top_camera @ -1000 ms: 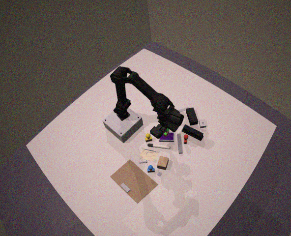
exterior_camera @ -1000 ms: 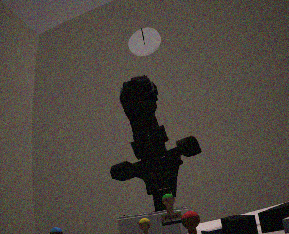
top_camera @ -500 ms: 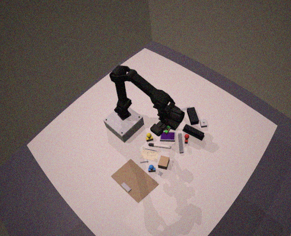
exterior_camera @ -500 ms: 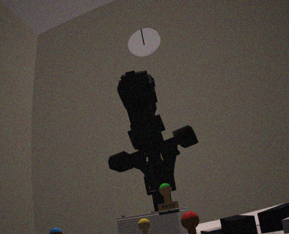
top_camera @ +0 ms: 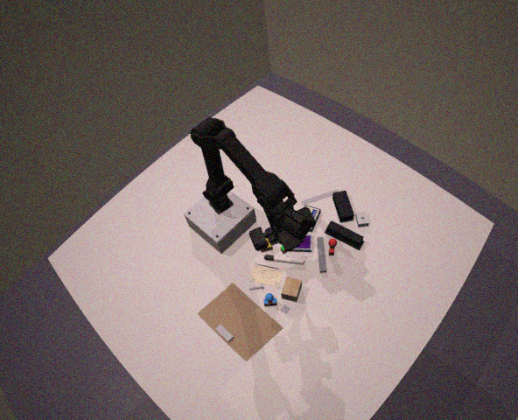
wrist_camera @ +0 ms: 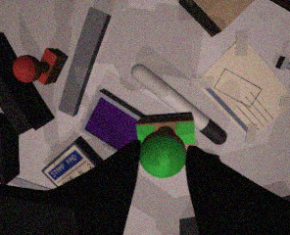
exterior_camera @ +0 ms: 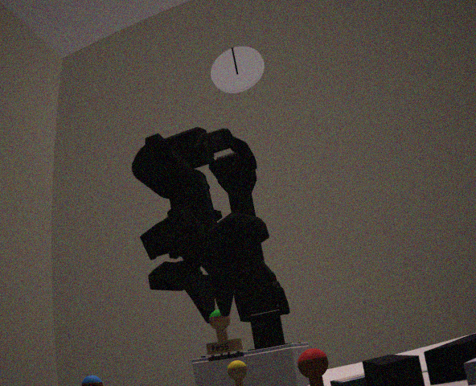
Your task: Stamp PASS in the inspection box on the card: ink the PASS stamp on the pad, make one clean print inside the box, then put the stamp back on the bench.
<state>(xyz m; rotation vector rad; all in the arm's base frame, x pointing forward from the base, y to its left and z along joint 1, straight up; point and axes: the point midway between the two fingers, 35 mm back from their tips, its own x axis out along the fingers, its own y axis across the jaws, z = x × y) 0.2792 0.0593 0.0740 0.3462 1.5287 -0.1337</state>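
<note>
The pale card is 12 cm below my gripper tip and 9 cm to the right of it. The rest, counted from my gripper tip: yellow stamp: 10 cm below, 8 cm behind, 3 cm to the right; then green stamp: 3 cm below; then pen: 11 cm below, 2 cm to the right, 2 cm behind.
</note>
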